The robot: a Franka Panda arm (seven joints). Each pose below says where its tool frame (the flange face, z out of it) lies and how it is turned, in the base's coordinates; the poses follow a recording.
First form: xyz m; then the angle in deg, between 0 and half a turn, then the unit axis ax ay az.
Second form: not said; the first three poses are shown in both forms.
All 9 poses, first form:
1: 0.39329 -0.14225 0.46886 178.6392 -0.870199 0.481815 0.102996
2: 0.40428 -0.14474 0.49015 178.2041 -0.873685 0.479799 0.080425
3: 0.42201 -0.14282 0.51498 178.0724 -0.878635 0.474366 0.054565
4: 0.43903 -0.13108 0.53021 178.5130 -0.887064 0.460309 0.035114
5: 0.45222 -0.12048 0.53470 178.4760 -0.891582 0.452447 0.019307
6: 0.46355 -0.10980 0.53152 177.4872 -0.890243 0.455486 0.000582
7: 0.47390 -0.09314 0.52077 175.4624 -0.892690 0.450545 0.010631
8: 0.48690 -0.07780 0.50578 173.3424 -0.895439 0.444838 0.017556
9: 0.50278 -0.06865 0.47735 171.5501 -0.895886 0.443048 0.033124
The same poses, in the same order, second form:
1: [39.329 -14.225 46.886], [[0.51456 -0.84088 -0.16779], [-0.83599 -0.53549 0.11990], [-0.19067 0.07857 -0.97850]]
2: [40.428 -14.474 49.015], [[0.52677 -0.84070 -0.12546], [-0.83566 -0.53921 0.10454], [-0.15553 0.04978 -0.98658]]
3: [42.201 -14.282 51.498], [[0.54413 -0.83519 -0.07990], [-0.83152 -0.54952 0.08131], [-0.11181 0.02220 -0.99348]]
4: [43.903 -13.108 53.021], [[0.57384 -0.81742 -0.05034], [-0.81560 -0.57597 0.05534], [-0.07423 0.00930 -0.99720]]
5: [45.222 -12.048 53.470], [[0.58991 -0.80716 -0.02239], [-0.80613 -0.59030 0.04118], [-0.04645 -0.00624 -0.99890]]
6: [46.355 -10.980 53.152], [[0.58526 -0.81062 0.01893], [-0.81057 -0.58430 0.03956], [-0.02101 -0.03850 -0.99904]]
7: [47.390 -9.314 52.077], [[0.59443 -0.80398 0.01669], [-0.80229 -0.59152 0.08019], [-0.05459 -0.06106 -0.99664]]
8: [48.690 -7.780 50.578], [[0.60496 -0.79600 0.02024], [-0.79193 -0.59883 0.11938], [-0.08291 -0.08825 -0.99264]]
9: [50.278 -6.865 47.735], [[0.60737 -0.79440 0.00607], [-0.78466 -0.59869 0.16084], [-0.12413 -0.10245 -0.98696]]
